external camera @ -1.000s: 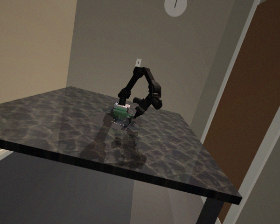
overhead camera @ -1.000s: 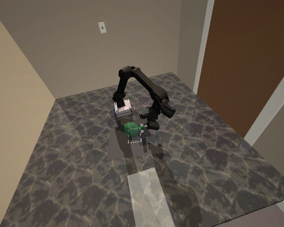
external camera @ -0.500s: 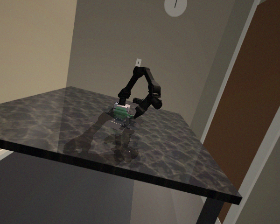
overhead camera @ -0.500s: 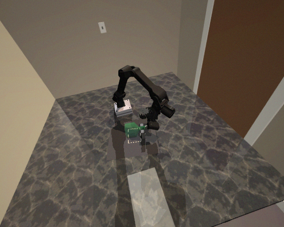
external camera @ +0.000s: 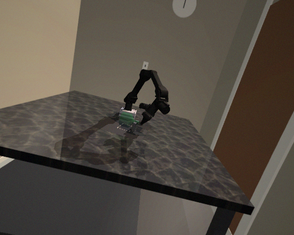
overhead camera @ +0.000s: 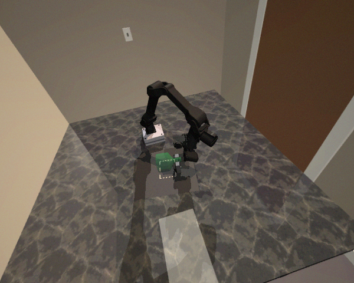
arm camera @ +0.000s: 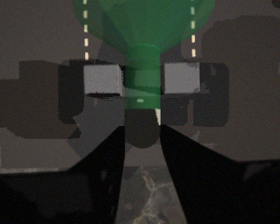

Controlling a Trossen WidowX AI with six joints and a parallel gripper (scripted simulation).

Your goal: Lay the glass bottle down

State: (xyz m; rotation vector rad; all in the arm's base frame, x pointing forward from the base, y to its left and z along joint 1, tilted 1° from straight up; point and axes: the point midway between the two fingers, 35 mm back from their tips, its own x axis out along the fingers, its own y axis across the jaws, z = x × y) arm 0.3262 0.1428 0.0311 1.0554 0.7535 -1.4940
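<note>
The green glass bottle is 5 cm to the right of my gripper tip and 1 cm behind it. From my gripper tip the other things lie so: dark mat 11 cm to the right, 5 cm below, 2 cm behind.
</note>
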